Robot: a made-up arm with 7 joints.
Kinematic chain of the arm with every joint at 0, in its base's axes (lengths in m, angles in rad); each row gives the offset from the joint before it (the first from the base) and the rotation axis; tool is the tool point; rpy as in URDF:
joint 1: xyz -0.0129 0 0.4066 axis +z
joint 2: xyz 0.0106 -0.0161 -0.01 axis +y
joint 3: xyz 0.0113 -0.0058 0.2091 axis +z
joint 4: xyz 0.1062 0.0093 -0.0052 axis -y
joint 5: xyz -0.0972 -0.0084 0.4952 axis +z
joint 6: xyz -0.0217 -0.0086 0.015 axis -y
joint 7: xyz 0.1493 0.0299 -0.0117 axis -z
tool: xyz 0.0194 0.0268 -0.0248 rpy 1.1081 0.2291 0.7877
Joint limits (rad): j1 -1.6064..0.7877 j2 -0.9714..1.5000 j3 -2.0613..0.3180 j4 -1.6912..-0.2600 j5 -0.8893..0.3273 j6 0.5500..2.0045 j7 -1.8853..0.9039
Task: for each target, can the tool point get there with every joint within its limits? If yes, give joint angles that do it. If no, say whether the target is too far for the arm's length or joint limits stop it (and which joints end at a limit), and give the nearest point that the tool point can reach.
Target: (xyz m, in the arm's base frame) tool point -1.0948 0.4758 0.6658
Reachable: no: too far | nearest point -0.8469 0.3668 0.6157 | short by 0.275 m
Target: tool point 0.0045 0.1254 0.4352
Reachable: no: joint limits stop it (at a limit: joint 1, joint 3, joint 4, joint 6) | nearest point 0.2586 0.5607 0.6431 | short by 0.545 m
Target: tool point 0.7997 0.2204 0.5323
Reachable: yes | joints 0.5316 0.5644 -0.3539 -1.0479 -0.4678 1.2878 -1.4620
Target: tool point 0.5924 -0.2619 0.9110
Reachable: yes | joints 0.5410 -0.1924 -0.9102 -1.2166 -0.1538 1.1067 -0.8113
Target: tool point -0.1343 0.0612 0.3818
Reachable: no: joint limits stop it (at a limit: joint 3, joint 4, joint 6) | nearest point -0.6039 0.2979 0.3327 | short by 0.528 m
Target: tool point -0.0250 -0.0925 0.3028
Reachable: no: joint limits stop it (at a limit: joint 1, joint 4, joint 6) | nearest point 0.0246 -0.4492 -0.1016 | short by 0.542 m
